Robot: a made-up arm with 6 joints. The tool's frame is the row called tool.
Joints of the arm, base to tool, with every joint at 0 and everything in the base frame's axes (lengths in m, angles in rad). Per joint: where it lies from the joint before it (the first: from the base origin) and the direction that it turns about. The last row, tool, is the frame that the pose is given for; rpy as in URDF.
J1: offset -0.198 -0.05 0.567 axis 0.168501 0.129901 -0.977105
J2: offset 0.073 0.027 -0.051 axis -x
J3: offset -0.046 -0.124 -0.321 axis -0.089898 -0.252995 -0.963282
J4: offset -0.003 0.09 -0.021 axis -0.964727 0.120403 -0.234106
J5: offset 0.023 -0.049 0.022 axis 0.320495 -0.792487 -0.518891
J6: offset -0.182 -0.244 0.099 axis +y
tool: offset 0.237 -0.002 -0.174 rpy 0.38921 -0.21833 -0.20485
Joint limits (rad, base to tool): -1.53..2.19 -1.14..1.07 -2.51..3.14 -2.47..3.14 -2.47..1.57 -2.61..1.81
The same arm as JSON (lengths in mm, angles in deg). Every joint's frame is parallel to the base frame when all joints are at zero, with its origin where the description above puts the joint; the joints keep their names.
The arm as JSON. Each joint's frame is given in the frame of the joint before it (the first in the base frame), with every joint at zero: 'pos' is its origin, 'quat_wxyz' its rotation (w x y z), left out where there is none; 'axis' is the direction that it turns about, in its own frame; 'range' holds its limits. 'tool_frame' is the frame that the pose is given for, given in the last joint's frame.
{"length_unit": "mm", "angle_unit": "deg", "joints": [{"joint": "J1", "pos": [-198.0, -50.0, 567.0], "axis": [0.168501, 0.129901, -0.977105], "range": [-87.66, 125.48]}, {"joint": "J2", "pos": [73.0, 27.0, -51.0], "axis": [-1.0, 0.0, 0.0], "range": [-65.32, 61.31]}, {"joint": "J3", "pos": [-46.0, -124.0, -321.0], "axis": [-0.089898, -0.252995, -0.963282], "range": [-143.81, 179.91]}, {"joint": "J4", "pos": [-3.0, 90.0, -21.0], "axis": [-0.964727, 0.120403, -0.234106], "range": [-141.52, 179.91]}, {"joint": "J5", "pos": [23.0, -49.0, 22.0], "axis": [0.320495, -0.792487, -0.518891], "range": [-141.52, 89.95]}, {"joint": "J6", "pos": [-182.0, -244.0, 99.0], "axis": [0.0, 1.0, 0.0], "range": [-149.54, 103.71]}], "tool_frame": {"pos": [237.0, -2.0, -174.0], "quat_wxyz": [0.972327, 0.180291, -0.125986, -0.078761]}}
